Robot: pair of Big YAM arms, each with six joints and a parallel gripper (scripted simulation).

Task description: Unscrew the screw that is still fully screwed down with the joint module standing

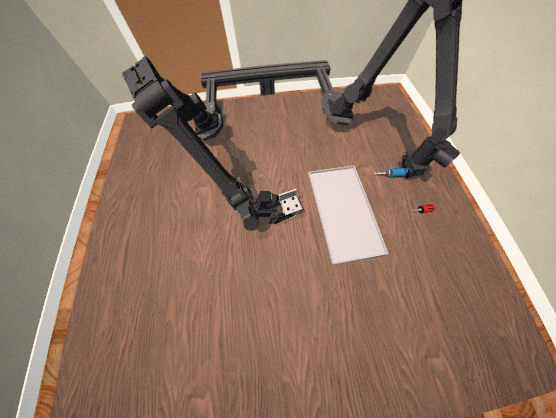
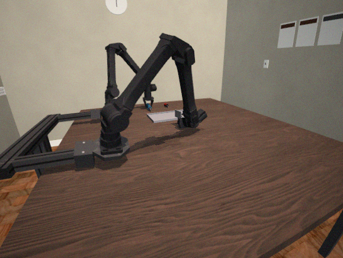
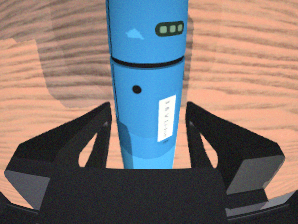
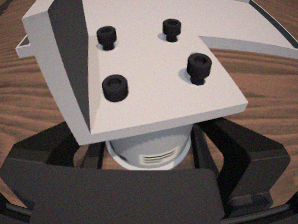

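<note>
My right hand is 1 cm below the joint module body. The rest, counted from my right hand: bracket 5 cm above; then flat tray 23 cm to the left, 3 cm ahead, 2 cm below; then small red-handled screwdriver 57 cm to the left, 7 cm ahead, 1 cm below.
</note>
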